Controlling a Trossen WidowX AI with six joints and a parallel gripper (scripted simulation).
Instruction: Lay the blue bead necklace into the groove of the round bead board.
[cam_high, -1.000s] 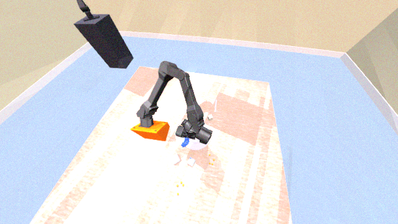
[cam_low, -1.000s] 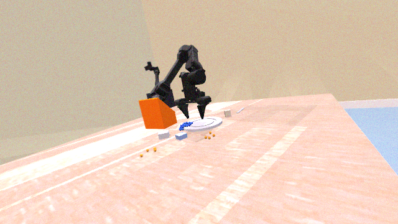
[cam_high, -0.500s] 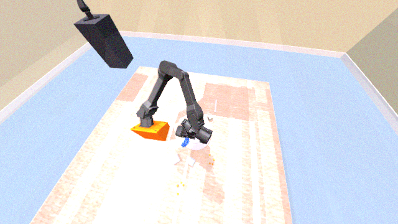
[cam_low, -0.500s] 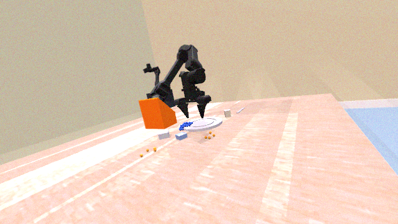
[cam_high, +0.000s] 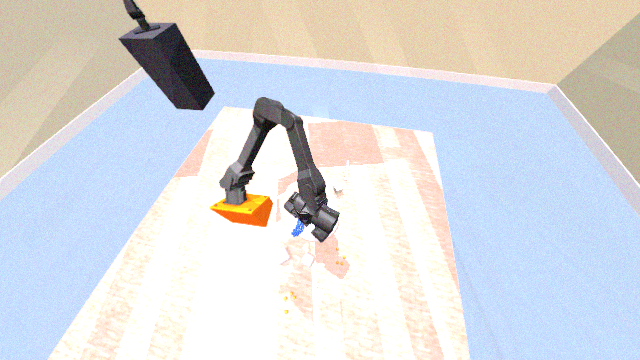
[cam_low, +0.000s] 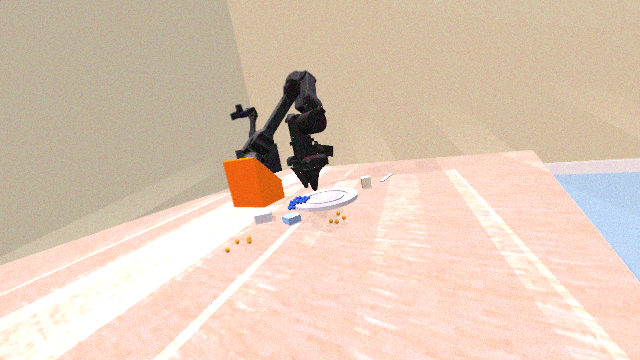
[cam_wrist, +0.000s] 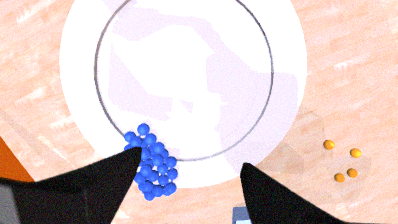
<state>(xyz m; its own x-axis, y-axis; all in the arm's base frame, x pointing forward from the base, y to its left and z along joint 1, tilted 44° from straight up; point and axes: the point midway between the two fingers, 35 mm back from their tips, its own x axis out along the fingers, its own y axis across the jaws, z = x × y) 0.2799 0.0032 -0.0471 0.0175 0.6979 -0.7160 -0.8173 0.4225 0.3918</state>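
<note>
Now: the round white bead board 1 cm ahead of my gripper tip, 5 cm to the left of it and 4 cm below it. From my gripper tip the other things lie so: white block: 9 cm behind, 12 cm to the right, 4 cm below; light blue cube: 1 cm ahead, 12 cm to the right, 4 cm below; beige cube: 10 cm ahead, 18 cm to the left, 3 cm below.
</note>
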